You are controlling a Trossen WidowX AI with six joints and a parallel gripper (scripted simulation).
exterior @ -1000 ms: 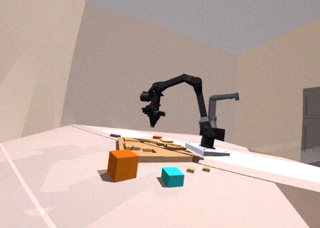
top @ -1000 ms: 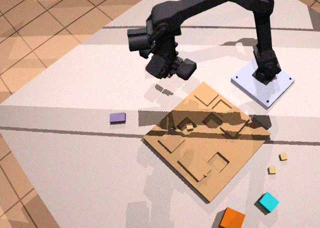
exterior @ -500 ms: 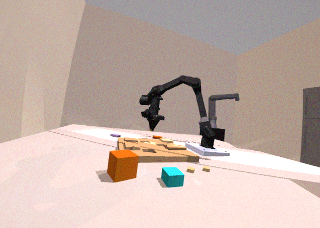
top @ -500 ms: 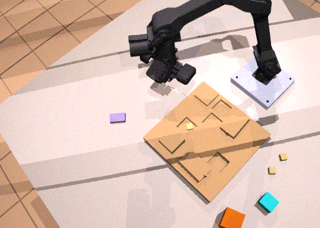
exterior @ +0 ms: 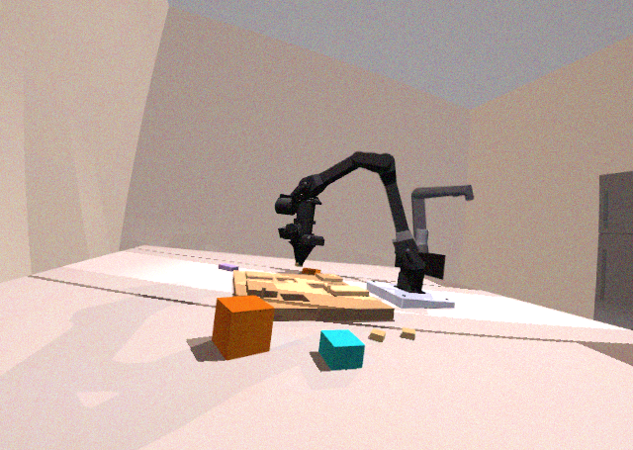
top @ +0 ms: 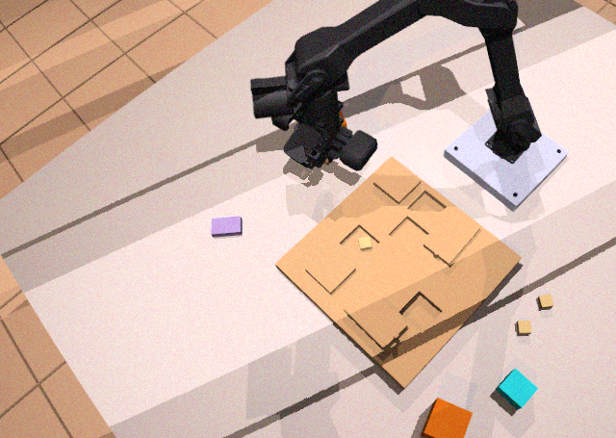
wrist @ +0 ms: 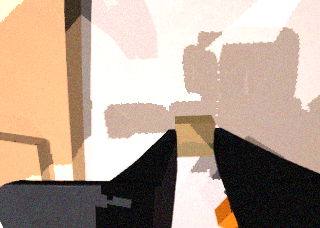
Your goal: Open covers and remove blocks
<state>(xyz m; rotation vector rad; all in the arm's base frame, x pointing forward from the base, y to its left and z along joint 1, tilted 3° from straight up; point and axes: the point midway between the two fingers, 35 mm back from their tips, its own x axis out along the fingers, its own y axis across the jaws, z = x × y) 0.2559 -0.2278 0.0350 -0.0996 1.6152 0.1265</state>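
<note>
Right now my gripper tip is 20 cm to the right of the tan puzzle board, 6 cm short of it and 2 cm above it. The rest, counted from my gripper tip: orange cube 45 cm to the left, 21 cm ahead, 1 cm below; then purple block 21 cm ahead, 5 cm to the right, 3 cm below; then flat orange block 7 cm to the right, 7 cm behind, 3 cm below.
</note>
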